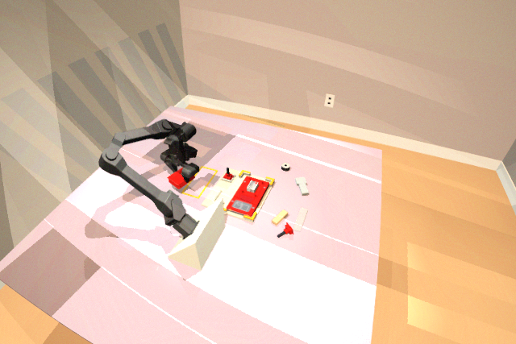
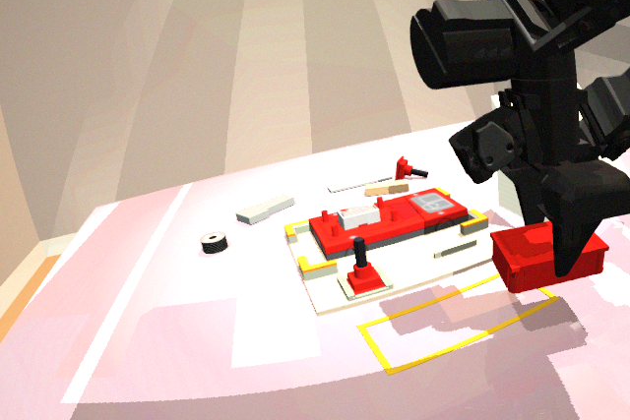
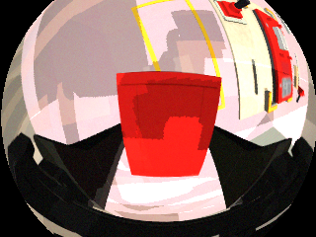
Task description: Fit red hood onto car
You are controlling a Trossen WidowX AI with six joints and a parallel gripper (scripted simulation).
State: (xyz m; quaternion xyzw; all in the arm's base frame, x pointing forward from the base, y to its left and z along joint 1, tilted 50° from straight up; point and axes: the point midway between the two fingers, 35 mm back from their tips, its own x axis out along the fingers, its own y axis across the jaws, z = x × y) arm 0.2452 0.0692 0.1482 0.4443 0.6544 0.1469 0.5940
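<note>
My gripper tip is now 280 mm to the left of the engine block, 70 mm short of it and 40 mm above it. Also, from my gripper tip: red hood 10 mm above; black wheel 400 mm to the right, 260 mm ahead, 50 mm below; wooden strip 430 mm to the right, 50 mm below, 50 mm behind.
</note>
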